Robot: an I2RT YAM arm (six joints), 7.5 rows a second.
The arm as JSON. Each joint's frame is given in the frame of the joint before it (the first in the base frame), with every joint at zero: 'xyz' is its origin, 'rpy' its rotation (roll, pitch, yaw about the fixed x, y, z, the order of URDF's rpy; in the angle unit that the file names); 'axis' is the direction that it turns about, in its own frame. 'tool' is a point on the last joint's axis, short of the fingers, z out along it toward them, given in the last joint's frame.
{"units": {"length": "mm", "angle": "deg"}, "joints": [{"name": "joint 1", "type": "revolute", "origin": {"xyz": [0.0, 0.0, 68.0], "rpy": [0.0, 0.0, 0.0]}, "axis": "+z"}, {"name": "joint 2", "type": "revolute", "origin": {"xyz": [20.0, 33.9, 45.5], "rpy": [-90.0, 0.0, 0.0]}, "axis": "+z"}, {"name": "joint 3", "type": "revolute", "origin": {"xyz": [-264.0, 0.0, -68.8], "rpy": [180.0, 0.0, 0.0]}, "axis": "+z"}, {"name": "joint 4", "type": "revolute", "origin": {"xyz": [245.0, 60.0, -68.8], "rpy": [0.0, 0.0, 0.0]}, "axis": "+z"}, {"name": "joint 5", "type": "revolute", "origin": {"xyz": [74.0, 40.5, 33.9], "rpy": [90.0, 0.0, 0.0]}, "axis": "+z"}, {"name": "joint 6", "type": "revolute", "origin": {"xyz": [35.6, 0.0, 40.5], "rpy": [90.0, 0.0, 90.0]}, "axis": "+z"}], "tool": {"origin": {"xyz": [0.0, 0.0, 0.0], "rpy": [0.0, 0.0, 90.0]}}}
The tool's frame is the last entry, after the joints.
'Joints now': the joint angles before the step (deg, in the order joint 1, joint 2, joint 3, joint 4, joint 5, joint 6). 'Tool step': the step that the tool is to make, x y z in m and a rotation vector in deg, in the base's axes. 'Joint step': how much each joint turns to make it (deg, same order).
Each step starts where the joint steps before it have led.
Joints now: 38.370, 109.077, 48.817, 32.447, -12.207, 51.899
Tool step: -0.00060, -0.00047, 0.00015, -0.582, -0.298, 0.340
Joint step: 0.001, -0.197, -0.087, -0.394, 0.001, -0.742
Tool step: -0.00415, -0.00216, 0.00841, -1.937, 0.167, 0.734
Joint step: 0.153, -2.469, 0.022, -4.152, 0.175, -1.553
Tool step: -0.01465, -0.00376, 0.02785, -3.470, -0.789, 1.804
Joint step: 1.092, -7.147, 0.066, -9.420, 1.026, -3.168
